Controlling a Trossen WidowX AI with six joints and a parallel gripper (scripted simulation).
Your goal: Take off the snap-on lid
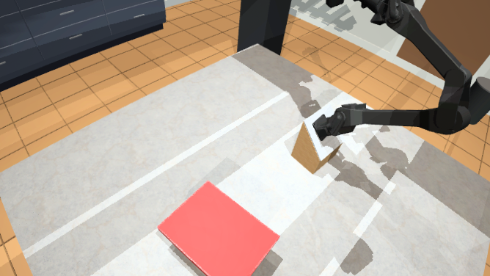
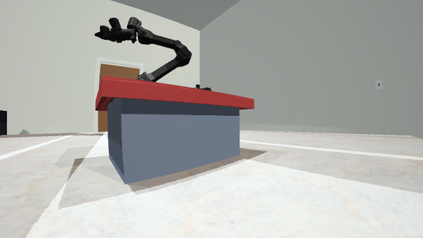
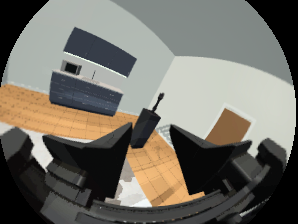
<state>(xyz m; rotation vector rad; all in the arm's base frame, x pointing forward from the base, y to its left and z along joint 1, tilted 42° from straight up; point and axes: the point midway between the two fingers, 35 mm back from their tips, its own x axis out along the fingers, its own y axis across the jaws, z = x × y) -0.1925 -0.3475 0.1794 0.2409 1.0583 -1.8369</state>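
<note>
My gripper tip is now 630 mm short of the red lid, 430 mm above it and 180 mm to the right of it. The rest, counted from my gripper tip: grey-blue storage box (630 mm ahead, 470 mm below, 180 mm to the left).
</note>
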